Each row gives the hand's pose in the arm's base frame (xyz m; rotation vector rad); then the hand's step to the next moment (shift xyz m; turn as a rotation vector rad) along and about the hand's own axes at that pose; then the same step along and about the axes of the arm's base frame.
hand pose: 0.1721 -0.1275 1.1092 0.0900 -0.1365 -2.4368
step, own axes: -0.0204 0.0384 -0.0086 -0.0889 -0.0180 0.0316
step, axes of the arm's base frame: 0.0410 -0.0166 -0.0033 0.0531 0.0735 0.0317
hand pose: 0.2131 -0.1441 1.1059 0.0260 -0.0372 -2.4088
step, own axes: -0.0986 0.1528 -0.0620 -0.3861 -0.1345 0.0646
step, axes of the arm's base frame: 0.1772 -0.0488 -0.0559 0.1953 0.3595 0.0632
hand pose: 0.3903 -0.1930 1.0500 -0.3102 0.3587 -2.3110
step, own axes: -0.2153 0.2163 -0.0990 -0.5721 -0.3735 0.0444
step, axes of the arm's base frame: 0.2559 0.0272 -0.1916 0.1582 0.6576 0.1064
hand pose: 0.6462 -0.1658 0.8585 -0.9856 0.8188 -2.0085
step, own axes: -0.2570 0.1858 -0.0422 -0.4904 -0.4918 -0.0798
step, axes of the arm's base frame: 0.1374 0.1243 -0.2608 -0.0207 0.6786 0.1668
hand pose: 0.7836 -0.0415 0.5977 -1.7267 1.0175 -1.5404
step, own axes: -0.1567 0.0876 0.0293 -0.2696 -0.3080 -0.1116
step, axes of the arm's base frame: 0.0111 0.0860 -0.1599 -0.0727 0.3963 0.1329
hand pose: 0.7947 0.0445 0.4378 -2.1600 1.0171 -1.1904
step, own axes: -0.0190 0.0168 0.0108 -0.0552 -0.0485 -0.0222
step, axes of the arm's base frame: -0.0038 0.0051 -0.0268 -0.0199 0.0722 0.0168
